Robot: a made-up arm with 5 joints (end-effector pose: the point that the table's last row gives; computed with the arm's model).
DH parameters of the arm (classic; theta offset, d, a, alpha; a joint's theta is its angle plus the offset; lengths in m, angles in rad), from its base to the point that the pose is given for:
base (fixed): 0 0 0.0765 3.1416
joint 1: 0 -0.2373 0.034 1.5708
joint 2: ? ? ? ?
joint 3: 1.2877 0 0.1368 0
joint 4: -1.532 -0.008 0 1.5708
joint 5: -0.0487 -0.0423 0 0
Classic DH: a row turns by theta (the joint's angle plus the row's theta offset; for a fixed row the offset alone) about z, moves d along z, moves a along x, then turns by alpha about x.
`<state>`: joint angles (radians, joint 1 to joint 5).
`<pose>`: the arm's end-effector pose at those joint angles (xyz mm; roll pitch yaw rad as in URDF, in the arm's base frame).
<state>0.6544 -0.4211 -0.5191 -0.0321 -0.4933</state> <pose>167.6 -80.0 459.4 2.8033 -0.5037 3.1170</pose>
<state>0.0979 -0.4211 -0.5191 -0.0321 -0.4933</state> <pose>196.1 -19.8 459.4 2.8033 -0.5037 -2.6097</pose>
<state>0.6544 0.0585 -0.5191 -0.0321 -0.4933</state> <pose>241.2 -136.4 394.2 2.3761 -0.8553 -2.8910</pose>
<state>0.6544 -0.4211 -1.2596 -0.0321 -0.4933</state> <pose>67.3 -3.1 488.1 -3.0680 0.1215 3.0337</pose>
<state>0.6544 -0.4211 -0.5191 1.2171 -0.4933</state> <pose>181.0 -90.3 412.9 1.0672 -0.9685 -1.7990</pose>
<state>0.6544 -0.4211 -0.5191 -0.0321 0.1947</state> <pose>167.6 -80.0 459.4 -3.0427 -0.5913 2.3111</pose>
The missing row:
joint 2: -1.3265 0 0.0748 0
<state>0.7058 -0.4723 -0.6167 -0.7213 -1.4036</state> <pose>121.3 -48.7 474.9 -2.9037 0.0281 -2.3917</pose>
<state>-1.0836 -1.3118 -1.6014 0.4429 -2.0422</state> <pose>-9.6 -179.6 325.5 -2.3120 -0.3997 -0.1450</pose>
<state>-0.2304 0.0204 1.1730 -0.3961 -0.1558</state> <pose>213.1 23.8 154.1 0.1958 -0.7533 -0.0518</pose>
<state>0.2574 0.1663 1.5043 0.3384 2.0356</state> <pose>110.8 -17.3 131.0 0.4049 -0.1724 1.6940</pose>
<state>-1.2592 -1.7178 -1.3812 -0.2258 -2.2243</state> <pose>17.0 -210.8 237.4 -1.3327 -0.6881 -0.4645</pose>
